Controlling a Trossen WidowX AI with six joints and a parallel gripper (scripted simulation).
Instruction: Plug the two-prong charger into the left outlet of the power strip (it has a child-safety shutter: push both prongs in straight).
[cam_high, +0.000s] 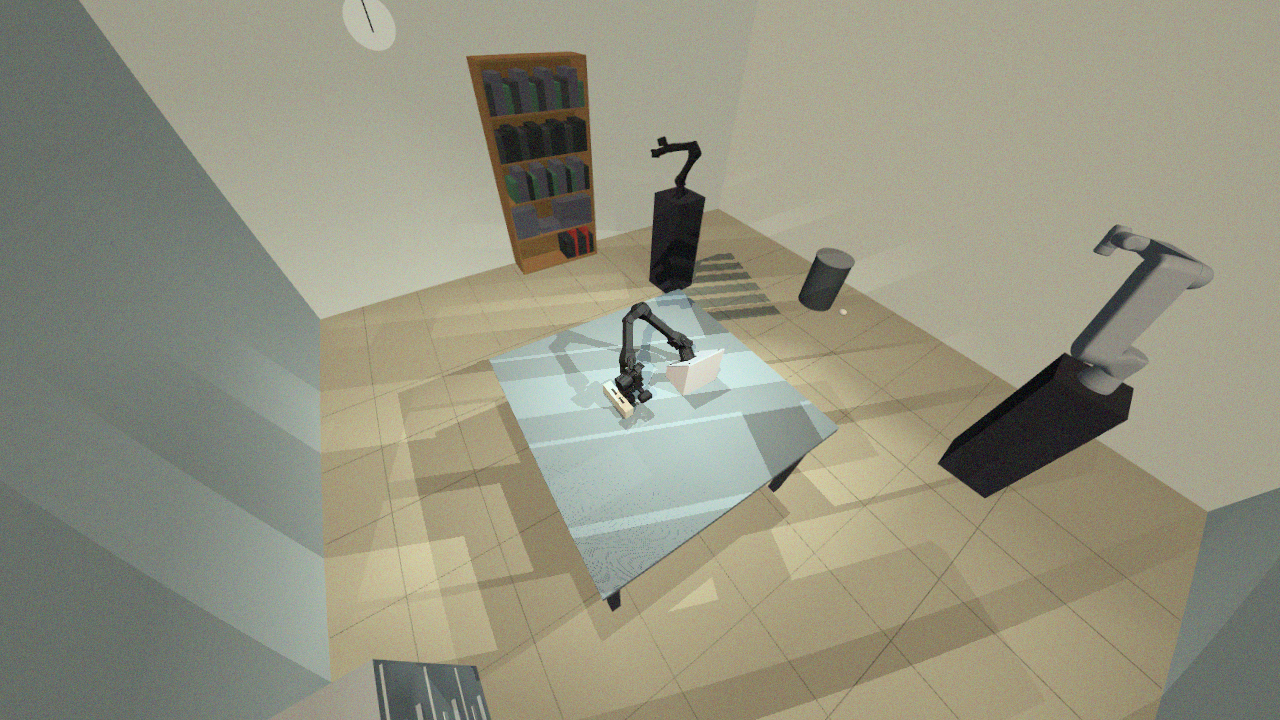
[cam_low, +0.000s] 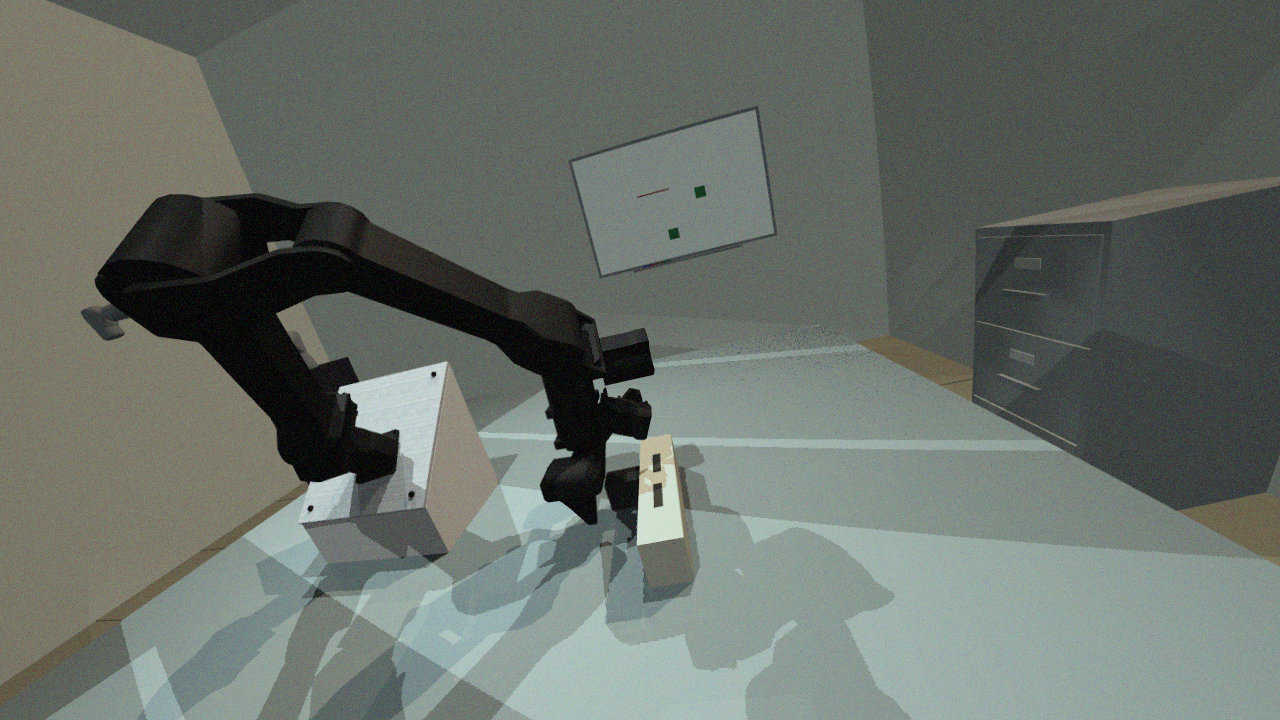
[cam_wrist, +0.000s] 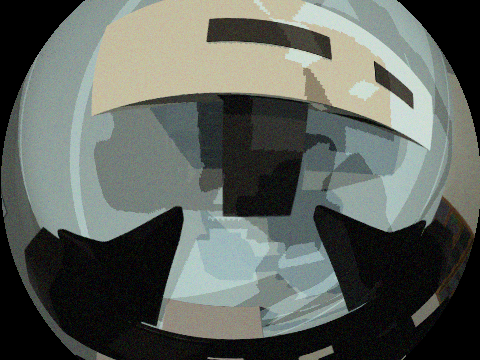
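Right now my gripper tip is 6 cm short of the black two-prong charger and 1 cm below it.
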